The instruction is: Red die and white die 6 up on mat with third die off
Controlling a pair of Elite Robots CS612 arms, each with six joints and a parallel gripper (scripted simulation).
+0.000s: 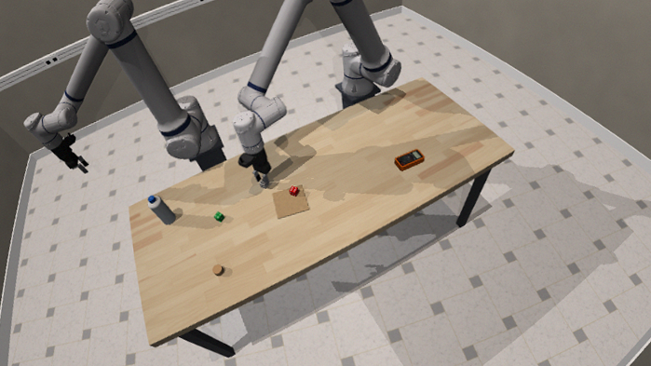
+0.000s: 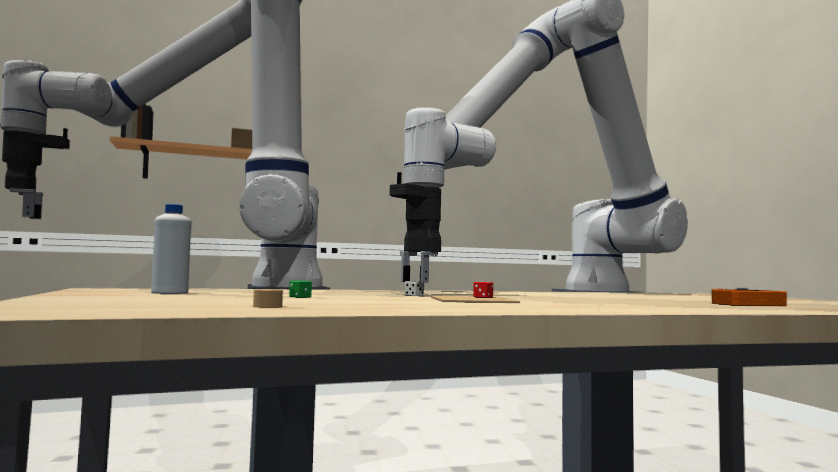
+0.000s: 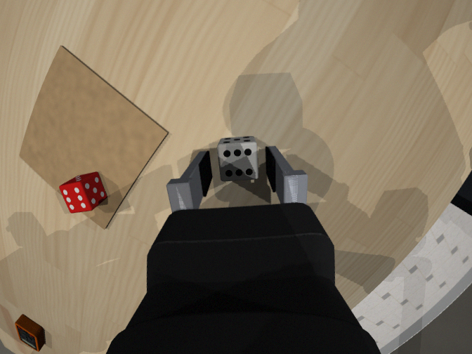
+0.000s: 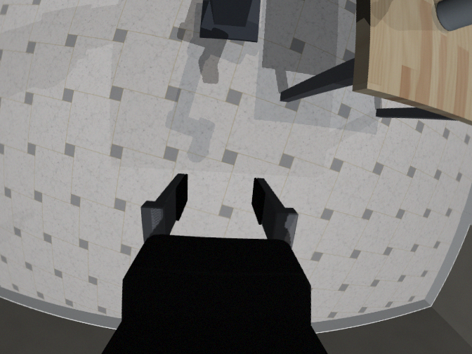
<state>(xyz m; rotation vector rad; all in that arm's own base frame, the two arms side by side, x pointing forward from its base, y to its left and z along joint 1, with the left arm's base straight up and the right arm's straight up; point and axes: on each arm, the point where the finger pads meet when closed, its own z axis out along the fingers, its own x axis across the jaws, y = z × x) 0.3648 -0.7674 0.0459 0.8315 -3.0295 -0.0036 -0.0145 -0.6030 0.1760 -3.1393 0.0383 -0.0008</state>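
My left gripper is now 30 mm above the white die. From my left hand the other things lie so: red die 110 mm to the left, 110 mm ahead, 30 mm below; then brown mat 140 mm ahead, 80 mm to the left, 40 mm below; then green die 240 mm to the right, 90 mm ahead, 30 mm below.
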